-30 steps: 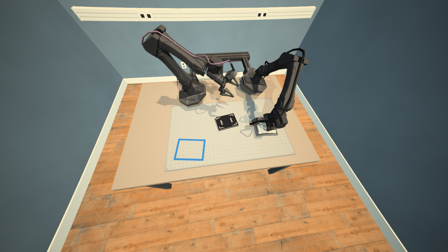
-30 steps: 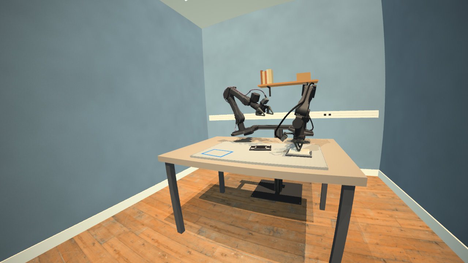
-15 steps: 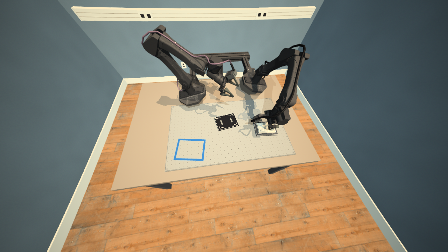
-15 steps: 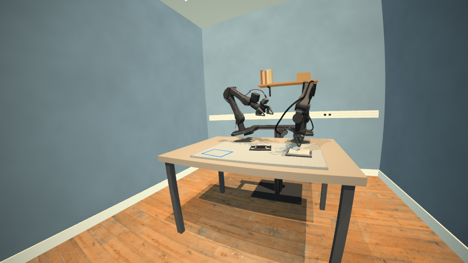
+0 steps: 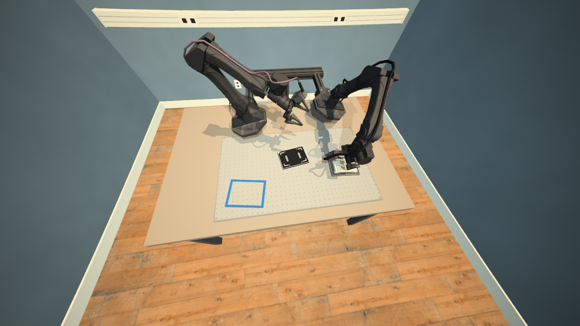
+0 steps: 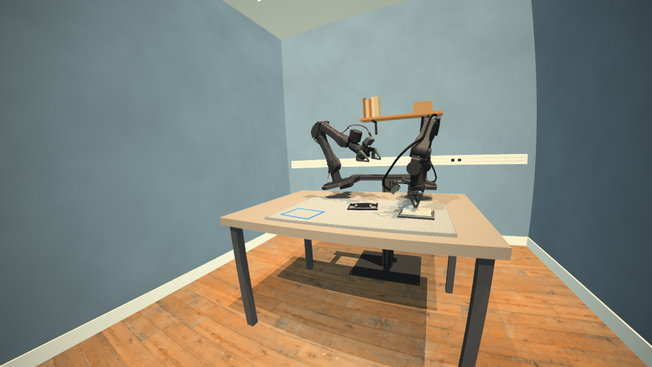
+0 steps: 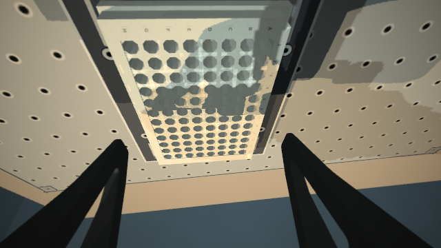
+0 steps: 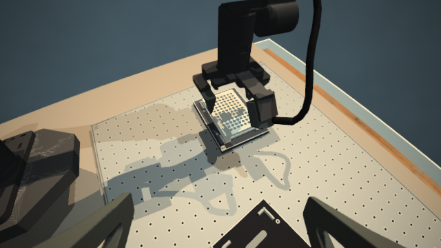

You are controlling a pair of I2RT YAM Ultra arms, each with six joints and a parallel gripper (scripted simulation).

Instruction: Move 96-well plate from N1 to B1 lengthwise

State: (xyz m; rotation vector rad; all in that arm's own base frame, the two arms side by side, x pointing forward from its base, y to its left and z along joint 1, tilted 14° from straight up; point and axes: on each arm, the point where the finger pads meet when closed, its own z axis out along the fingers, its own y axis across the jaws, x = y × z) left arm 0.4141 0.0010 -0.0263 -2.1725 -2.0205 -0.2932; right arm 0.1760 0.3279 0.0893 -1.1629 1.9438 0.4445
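Now: left hand 4 cm above the 96-well plate. The rest, counted from my left hand: black plate nest: 13 cm behind, 27 cm to the right, 5 cm below.
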